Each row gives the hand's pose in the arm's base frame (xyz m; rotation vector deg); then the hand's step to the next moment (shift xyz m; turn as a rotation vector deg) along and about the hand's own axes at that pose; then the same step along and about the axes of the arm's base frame.
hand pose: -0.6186 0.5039 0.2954 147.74 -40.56 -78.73
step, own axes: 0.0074 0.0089 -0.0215 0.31 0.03 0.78
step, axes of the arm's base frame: 0.0179 -0.0134 0.0098 -0.50 -0.09 -0.67
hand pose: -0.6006 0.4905 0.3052 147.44 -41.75 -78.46
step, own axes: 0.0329 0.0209 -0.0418 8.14 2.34 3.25
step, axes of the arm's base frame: 0.0420 -0.0382 0.0067 0.37 -5.58 -7.14
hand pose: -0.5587 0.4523 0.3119 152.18 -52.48 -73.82
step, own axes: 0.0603 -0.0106 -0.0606 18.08 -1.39 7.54
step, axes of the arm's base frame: 0.0782 -0.0356 -0.0059 3.79 -6.91 -17.99
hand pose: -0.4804 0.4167 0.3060 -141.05 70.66 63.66
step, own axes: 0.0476 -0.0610 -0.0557 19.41 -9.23 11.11
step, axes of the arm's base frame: 0.0940 -0.0154 -0.0035 8.22 -1.08 -22.73
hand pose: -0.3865 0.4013 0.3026 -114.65 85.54 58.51
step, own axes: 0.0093 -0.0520 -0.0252 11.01 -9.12 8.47
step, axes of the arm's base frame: 0.0579 -0.0072 0.0045 7.69 2.18 -14.57
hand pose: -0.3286 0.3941 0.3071 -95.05 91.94 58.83
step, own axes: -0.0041 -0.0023 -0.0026 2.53 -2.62 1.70
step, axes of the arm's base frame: 0.0027 0.0001 0.0046 2.32 0.34 -3.27
